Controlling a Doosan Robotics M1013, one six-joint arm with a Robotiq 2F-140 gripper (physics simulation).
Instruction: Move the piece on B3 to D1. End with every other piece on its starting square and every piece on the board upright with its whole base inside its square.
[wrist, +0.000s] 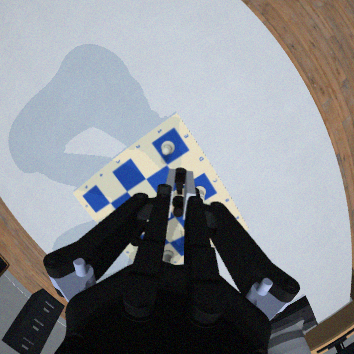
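Pixels of known places: gripper, fingertip midpoint: (179, 179); arm's base, origin of the base link: (279, 333).
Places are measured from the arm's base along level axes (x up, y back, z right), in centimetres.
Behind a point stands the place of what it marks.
Note:
My gripper (179, 179) {x 1.1, y -66.7, z -1.4 cm} is shut on a dark piece (180, 176) {x 3.0, y -67.5, z -0.7 cm} and holds it over the blue and cream board (207, 169) {x -2.9, y -64.8, z 2.0 cm}. The fingers and arm cover much of the board's near part. A light piece (167, 147) {x -0.1, y -70.7, z -0.8 cm} stands on the blue square near the board's top corner. Another light piece (202, 192) {x -1.8, y -62.6, z -0.2 cm} shows partly beside the right finger, by a blue square. A third light piece (168, 256) {x -1.7, y -54.6, z -10.9 cm} shows between the finger links, low in the view. The held piece's base and its height above the board cannot be made out, and the board's labels are too small to read.
The board lies on a pale round-edged surface (270, 125) {x -3.5, y -65.8, z 13.5 cm}. A large arm shadow falls on it at the left and reaches the board's edge. Brown wood (330, 65) lies beyond the curved edge. A dark drawer unit (34, 320) stands at the lower left.

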